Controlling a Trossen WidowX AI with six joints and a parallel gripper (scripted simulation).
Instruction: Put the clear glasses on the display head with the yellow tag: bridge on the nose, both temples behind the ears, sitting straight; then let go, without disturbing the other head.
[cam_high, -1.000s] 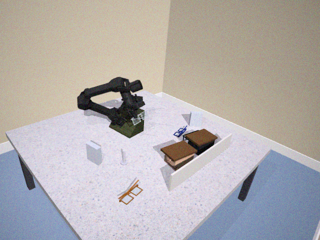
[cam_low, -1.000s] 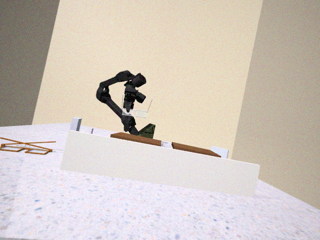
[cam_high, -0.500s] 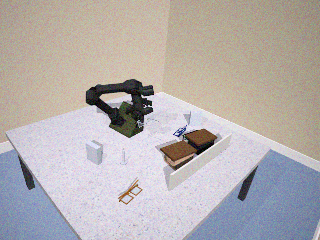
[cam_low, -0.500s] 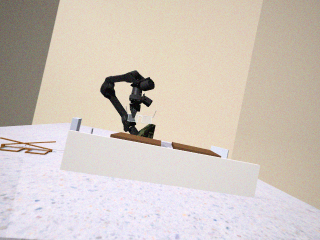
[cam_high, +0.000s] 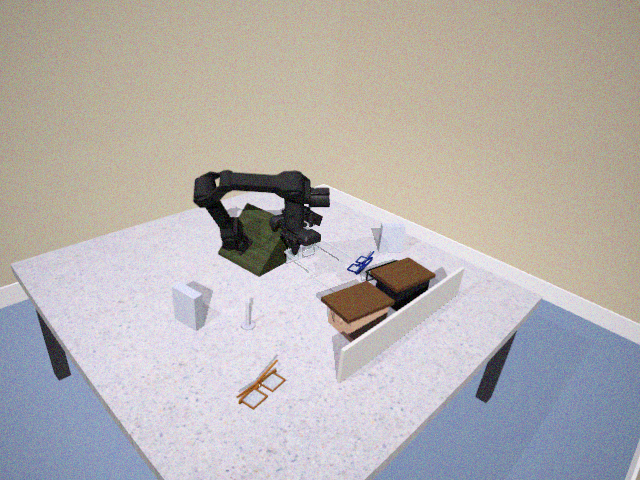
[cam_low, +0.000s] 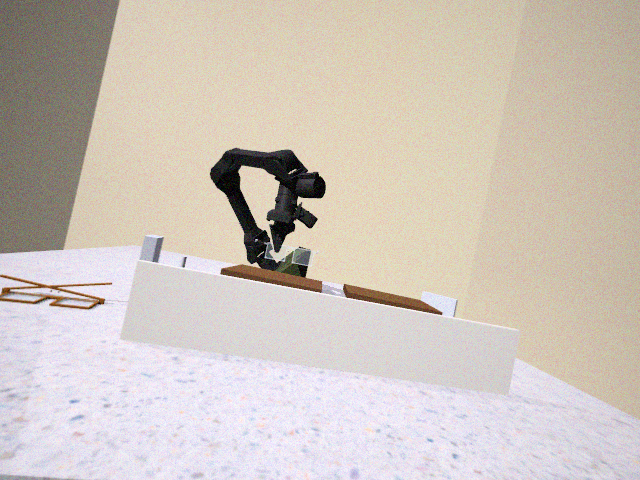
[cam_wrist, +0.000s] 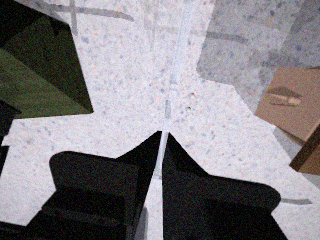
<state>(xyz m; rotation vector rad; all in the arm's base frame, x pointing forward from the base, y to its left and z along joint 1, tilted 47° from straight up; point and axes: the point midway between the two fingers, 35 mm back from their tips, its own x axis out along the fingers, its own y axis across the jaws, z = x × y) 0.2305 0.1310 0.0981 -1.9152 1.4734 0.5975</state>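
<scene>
Right now the skin-coloured head is 230 mm ahead of my gripper tip, 80 mm below it and 30 mm to the left of it. The rest, counted from my gripper tip: metal stand post 210 mm to the right, 110 mm below, 70 mm ahead; then white wall 350 mm ahead, 150 mm to the left, 80 mm below; then dark head 250 mm to the left, 210 mm ahead, 80 mm below.
</scene>
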